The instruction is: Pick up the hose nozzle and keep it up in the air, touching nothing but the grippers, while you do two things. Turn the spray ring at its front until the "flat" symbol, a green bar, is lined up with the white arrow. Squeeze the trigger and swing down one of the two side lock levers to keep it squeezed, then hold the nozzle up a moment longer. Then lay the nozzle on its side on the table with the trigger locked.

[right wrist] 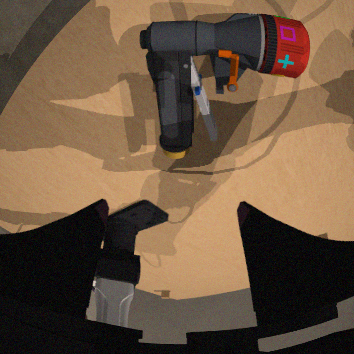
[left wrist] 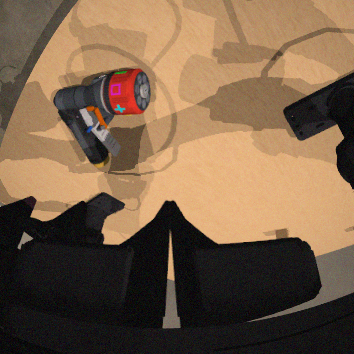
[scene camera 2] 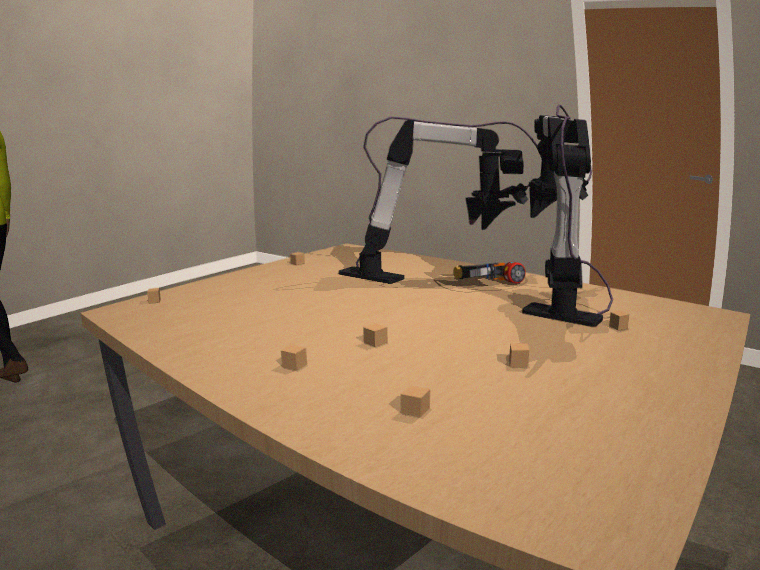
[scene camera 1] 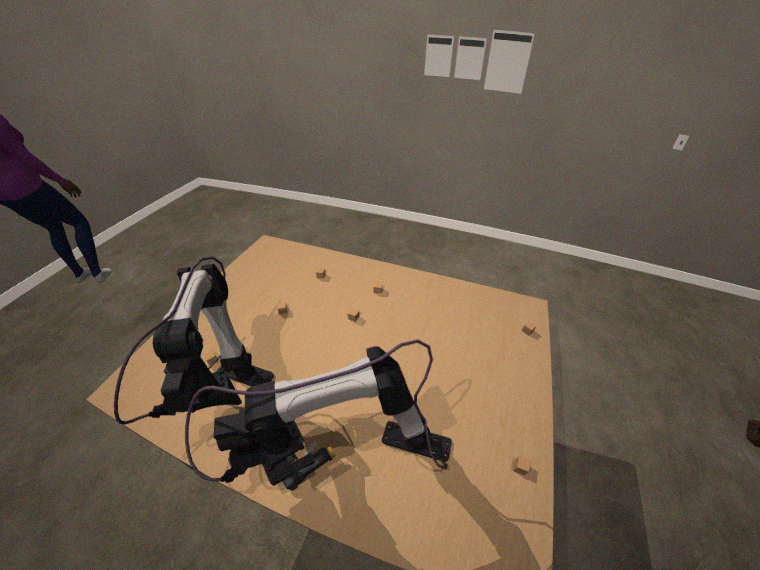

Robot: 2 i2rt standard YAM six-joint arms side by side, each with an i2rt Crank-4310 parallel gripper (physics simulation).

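Places are measured from the left arm's base along level axes (x ahead, y right, z down), in centimetres.
Pixels of known places: left gripper, fingertip midpoint: [left wrist: 169,203] [scene camera 2: 532,217] [scene camera 1: 239,403]; right gripper, fingertip midpoint: [right wrist: 172,204] [left wrist: 56,199] [scene camera 2: 477,227] [scene camera 1: 303,448]; left arm's base, origin of the base link: [left wrist: 342,97] [scene camera 2: 562,316] [scene camera 1: 245,374]; right arm's base, origin of the base link: [right wrist: 121,221] [left wrist: 95,208] [scene camera 2: 370,276] [scene camera 1: 416,441].
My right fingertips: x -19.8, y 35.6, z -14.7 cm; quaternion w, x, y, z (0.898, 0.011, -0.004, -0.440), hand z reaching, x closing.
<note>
Ahead of a thing's pixels: the offset from my right fingertips to its middle. "pt": to the spot under its first point. Level surfaces: height alone.
The hose nozzle {pt dy -5.2, dx +0.7, dz +12.1 cm} [scene camera 2: 491,271] [left wrist: 80,96] [right wrist: 172,100] lies on its side on the table. Its red spray ring {dy -12.0, dx -0.3, dz +11.6 cm} [left wrist: 125,91] [right wrist: 298,47] shows a magenta square and a cyan cross; the green bar [left wrist: 121,72] [right wrist: 281,17] is at the ring's upper edge. The white arrow does not show. The grey trigger {dy -2.5, dx +1.3, dz +12.4 cm} [right wrist: 203,102] stands out from the handle, and the orange lock lever {dy -7.0, dx -0.8, dz +10.2 cm} [right wrist: 233,70] is up at the body. My right gripper [right wrist: 172,204] [scene camera 2: 478,225] is open above the table, apart from the nozzle. My left gripper [left wrist: 169,203] is shut and empty, also raised.
Small wooden cubes {dy -33.1, dx +76.7, dz +13.0 cm} [scene camera 2: 414,401] {dy -9.1, dx +57.1, dz +13.0 cm} [scene camera 2: 375,335] {dy -4.8, dx +75.5, dz +13.0 cm} [scene camera 2: 294,357] {dy +56.8, dx +16.7, dz +13.0 cm} [scene camera 1: 522,465] are scattered on the table {dz +14.7 cm} [scene camera 2: 306,423]. In scene camera 1, the right arm covers most of the nozzle. The two grippers hang close together. A person [scene camera 1: 27,165] stands beyond the table.
</note>
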